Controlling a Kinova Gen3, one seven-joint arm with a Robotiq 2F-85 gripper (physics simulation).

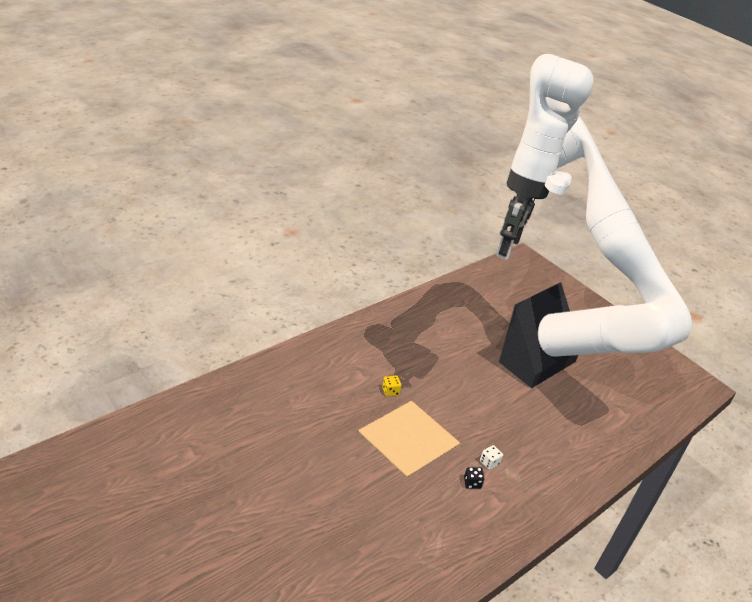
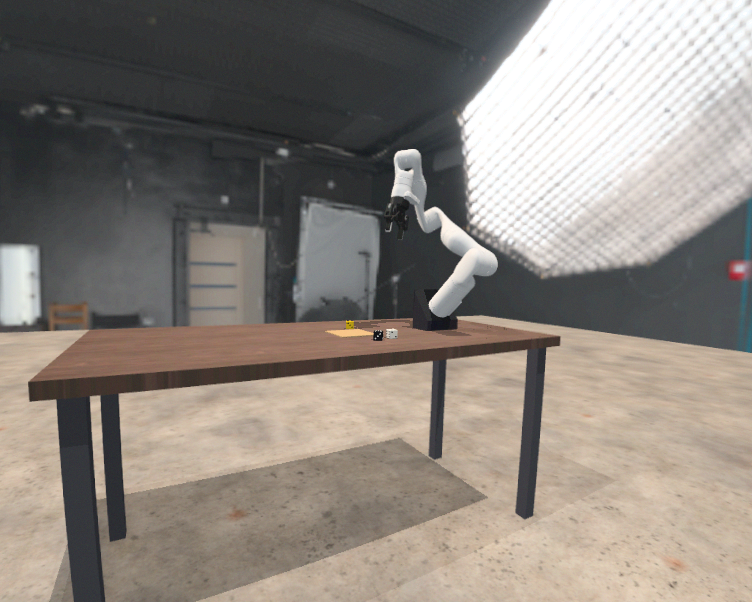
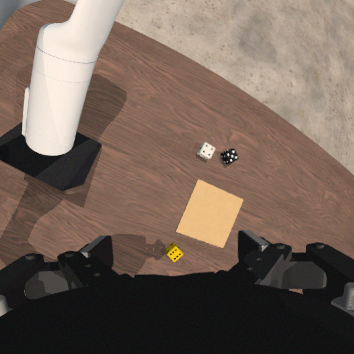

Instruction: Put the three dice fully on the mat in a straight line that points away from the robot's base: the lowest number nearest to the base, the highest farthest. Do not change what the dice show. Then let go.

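Frame: origin at the arm's base, x right, y ahead, z up, level; millimetres.
Seen in the pictures: gripper, fingertip midpoint: point(image 1: 507, 249) point(image 2: 393, 235) point(image 3: 174, 247); arm's base at its link origin: point(image 1: 553, 335) point(image 2: 438, 308) point(image 3: 49, 138).
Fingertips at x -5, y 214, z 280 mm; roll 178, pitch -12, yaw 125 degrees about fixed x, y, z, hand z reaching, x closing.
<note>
Offsets run from my fingertips to a thing's middle. Level surfaces: height alone.
The yellow die @[dx +83, dy +141, dz -350 mm] point(image 1: 391, 386) point(image 2: 349, 324) point(image 3: 174, 252) shows six on top and lies on the table beside the mat @[dx -42, dy +179, dz -364 mm] point(image 1: 408, 438) point(image 2: 348, 333) point(image 3: 210, 214), off it. The white die @[dx -166, dy +74, dz -350 mm] point(image 1: 491, 456) point(image 2: 391, 333) point(image 3: 206, 150) shows four on top. The black die @[dx -190, dy +135, dz -350 mm] point(image 1: 474, 477) point(image 2: 377, 335) point(image 3: 229, 156) shows five on top. White and black lie close together on the opposite side of the mat from the yellow die, off the mat; the white one is nearer the robot's base. My gripper point(image 1: 509, 248) point(image 2: 394, 234) point(image 3: 174, 247) is open and empty, high above the table.
The robot's black base point(image 1: 528, 354) point(image 2: 424, 308) point(image 3: 66, 172) stands on the wooden table @[dz -365 mm] point(image 1: 206, 439) point(image 2: 206, 348) point(image 3: 150, 100). The arm's shadow falls near the yellow die. The table's long edge runs beyond the white and black dice.
</note>
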